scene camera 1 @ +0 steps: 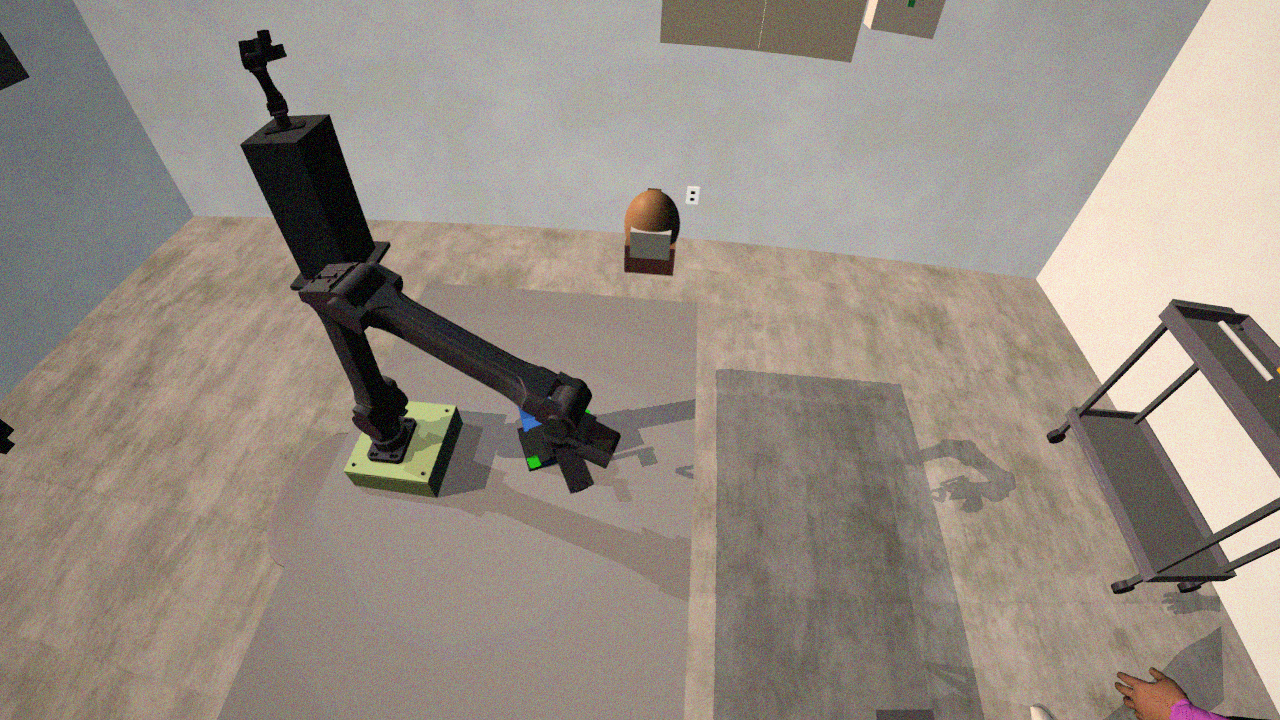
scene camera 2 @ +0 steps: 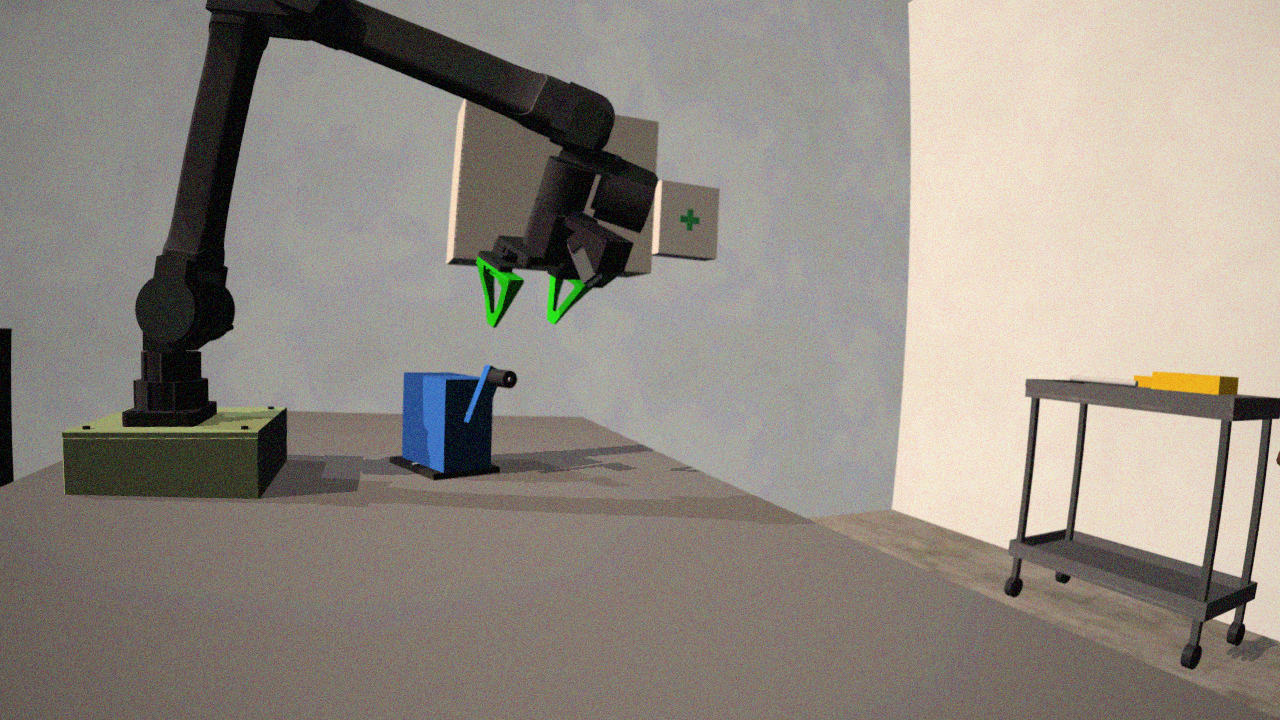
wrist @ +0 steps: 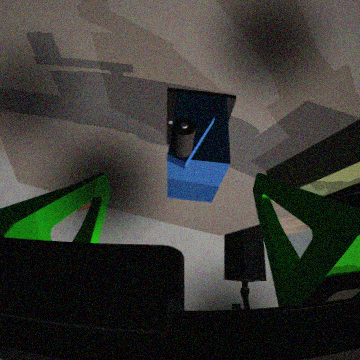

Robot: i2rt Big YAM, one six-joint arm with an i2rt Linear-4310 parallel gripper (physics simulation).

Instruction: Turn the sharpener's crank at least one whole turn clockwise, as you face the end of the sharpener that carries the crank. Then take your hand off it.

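Places are measured from the arm's base along level axes (x right, y down, z ahead), in metres.
Pixels of known places: gripper, fingertip midpoint: (scene camera 2: 522, 323) (wrist: 181, 180); arm's base, origin of the base link: (scene camera 1: 393, 441) (scene camera 2: 172, 419) (wrist: 349, 193).
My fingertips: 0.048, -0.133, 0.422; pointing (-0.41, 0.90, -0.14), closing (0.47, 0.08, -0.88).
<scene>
Ahead of a thing's pixels: the offset from my fingertips to its middle, as dx, dy, dz. "spot": to the spot under its first point. Level surfaces: height alone.
The blue sharpener {spot: -0.074, +0.130, -0.096} (scene camera 2: 434, 420) (wrist: 192, 182) stands upright on its black base plate {spot: -0.053, +0.195, -0.095} (scene camera 2: 435, 472) on the table; in scene camera 1 the arm covers much of it. Its blue crank arm (scene camera 2: 477, 394) (wrist: 200, 142) slants up across the end face to the black crank knob {-0.037, +0.070, -0.015} (scene camera 2: 503, 377) (wrist: 184, 140), which stands a little above the sharpener's top. My gripper (scene camera 2: 521, 324) (wrist: 181, 180) is wide open with green fingers and holds nothing. In scene camera 2 the fingertips hang above the knob, apart from it. In the wrist view the knob shows between and beyond the fingers.
The green base block (scene camera 1: 404, 447) (scene camera 2: 161, 463) carries the arm on the left of the table {dy +0.203} (scene camera 1: 501, 626) (scene camera 2: 537, 608). A dark cart (scene camera 1: 1118, 416) (scene camera 2: 1154, 400) stands off to the right. A person's hand (scene camera 1: 1150, 691) shows at the lower right of scene camera 1, away from the arm.
</scene>
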